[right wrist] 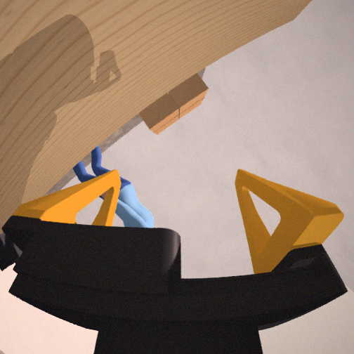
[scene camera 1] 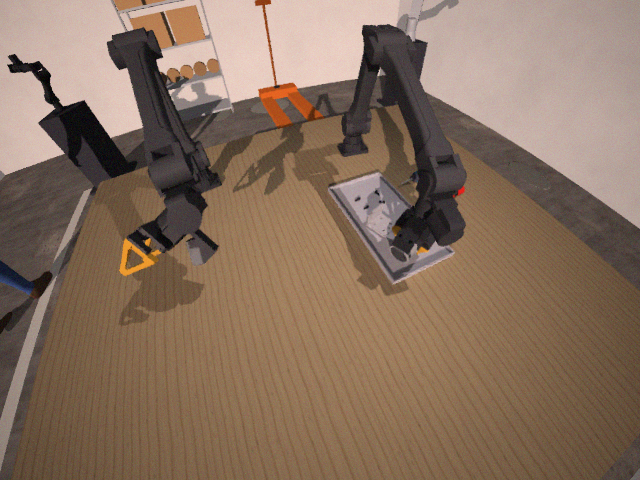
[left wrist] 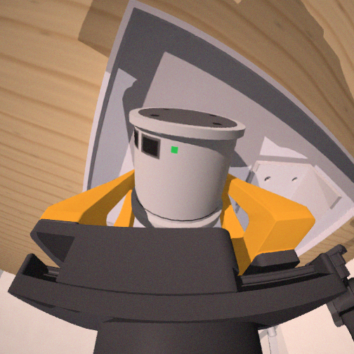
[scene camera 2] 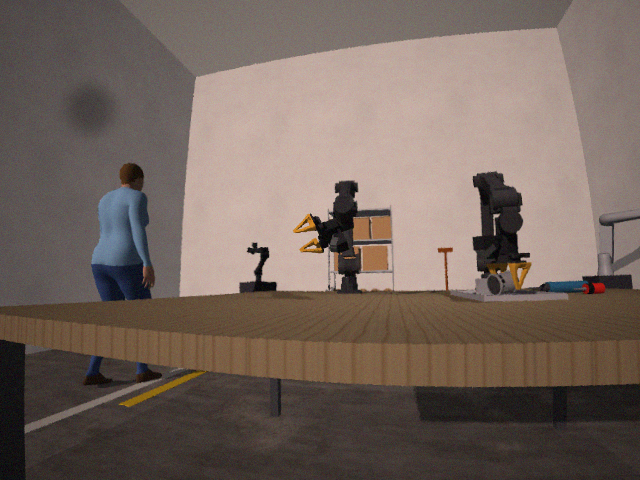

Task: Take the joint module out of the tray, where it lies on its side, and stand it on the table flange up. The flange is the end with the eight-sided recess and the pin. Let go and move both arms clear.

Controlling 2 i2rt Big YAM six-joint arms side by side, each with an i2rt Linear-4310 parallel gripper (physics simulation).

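Observation:
The joint module, a light grey cylinder, lies on its side low in the tray. Its dark round end with small holes faces the front in scene camera 2. I cannot tell whether it touches the tray floor. The eight-sided recess and pin do not show. My left gripper points down into the tray and is shut on the module, one yellow finger on each side. My right gripper is open and empty, raised above the table at the left of both scene views.
A pale angular part and small dark pieces lie in the tray beyond the module. A blue tool with a red end lies beside the tray at the right. A person stands beyond the table at the left.

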